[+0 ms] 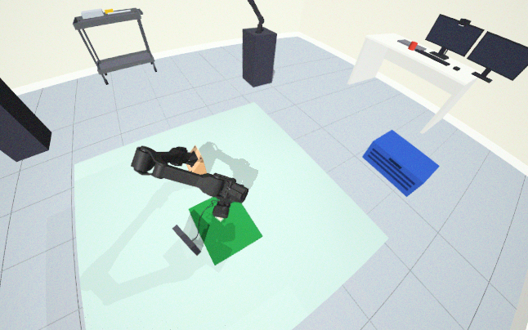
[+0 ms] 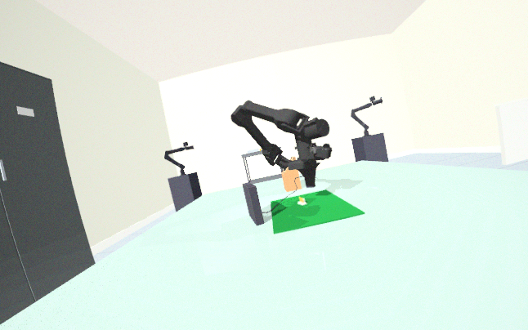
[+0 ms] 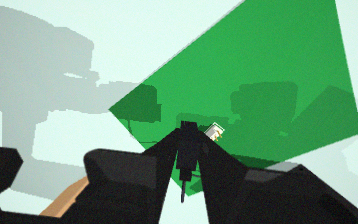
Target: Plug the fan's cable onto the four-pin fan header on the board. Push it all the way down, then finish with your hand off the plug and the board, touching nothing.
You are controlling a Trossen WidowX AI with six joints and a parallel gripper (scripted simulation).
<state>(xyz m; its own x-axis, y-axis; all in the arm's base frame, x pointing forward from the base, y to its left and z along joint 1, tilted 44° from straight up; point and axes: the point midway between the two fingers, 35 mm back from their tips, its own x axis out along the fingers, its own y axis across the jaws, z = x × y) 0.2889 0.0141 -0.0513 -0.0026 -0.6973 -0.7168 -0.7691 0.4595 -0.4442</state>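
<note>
My gripper tip is now 8 cm above the green board, 5 cm short of it and 4 cm to the left of it. The rest, counted from my gripper tip: dark plug 1 cm to the right, 1 cm above; black fan 21 cm to the right, 6 cm ahead.
</note>
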